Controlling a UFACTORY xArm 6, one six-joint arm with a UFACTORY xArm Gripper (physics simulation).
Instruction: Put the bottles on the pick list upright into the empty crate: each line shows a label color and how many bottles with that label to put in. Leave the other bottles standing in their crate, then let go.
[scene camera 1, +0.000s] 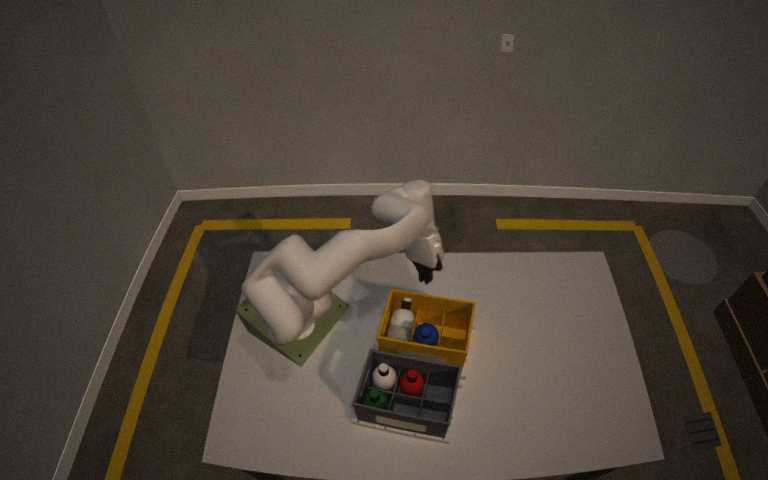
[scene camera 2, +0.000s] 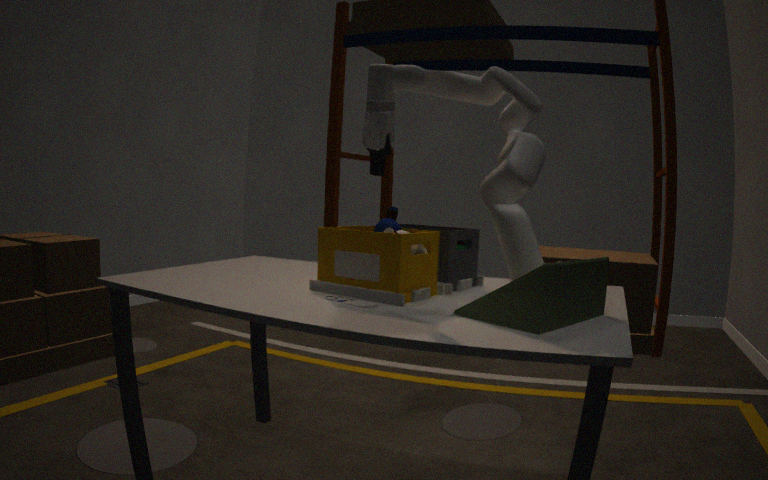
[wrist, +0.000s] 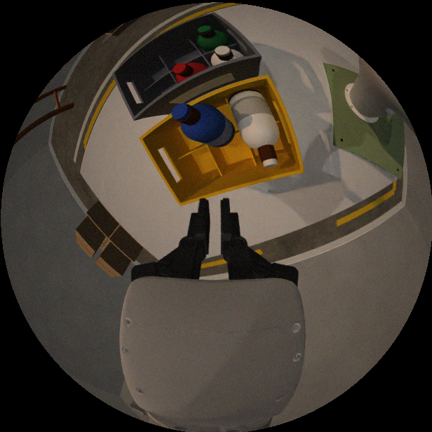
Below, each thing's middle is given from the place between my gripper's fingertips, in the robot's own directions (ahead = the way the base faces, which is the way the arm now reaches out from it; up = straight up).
Scene:
I see my gripper 170 mm above the blue bottle (wrist: 202, 122), 80 mm to the left of it and 10 mm past it.

